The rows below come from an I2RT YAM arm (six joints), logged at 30 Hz.
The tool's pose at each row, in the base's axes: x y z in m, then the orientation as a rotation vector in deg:
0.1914 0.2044 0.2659 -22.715 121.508 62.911
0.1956 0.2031 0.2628 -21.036 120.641 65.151
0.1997 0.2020 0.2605 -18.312 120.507 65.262
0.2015 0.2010 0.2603 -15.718 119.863 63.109
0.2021 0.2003 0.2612 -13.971 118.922 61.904
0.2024 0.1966 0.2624 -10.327 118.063 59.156
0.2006 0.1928 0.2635 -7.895 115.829 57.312
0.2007 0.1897 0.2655 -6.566 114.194 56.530
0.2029 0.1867 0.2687 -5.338 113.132 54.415
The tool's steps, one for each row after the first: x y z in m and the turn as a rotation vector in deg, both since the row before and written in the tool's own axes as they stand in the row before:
-0.0008 -0.0049 0.0020 -1.248 -1.045 1.576
-0.0014 -0.0043 0.0018 0.678 -1.261 1.578
-0.0013 -0.0016 0.0001 2.048 -2.054 0.343
-0.0012 -0.0002 -0.0006 1.093 -1.743 0.172
-0.0017 -0.0017 -0.0031 2.762 -2.712 0.702
-0.0004 -0.0010 -0.0042 1.416 -3.213 -0.037
-0.0023 -0.0009 -0.0027 0.515 -2.062 -0.022
-0.0046 -0.0011 -0.0015 1.539 -1.810 -0.548

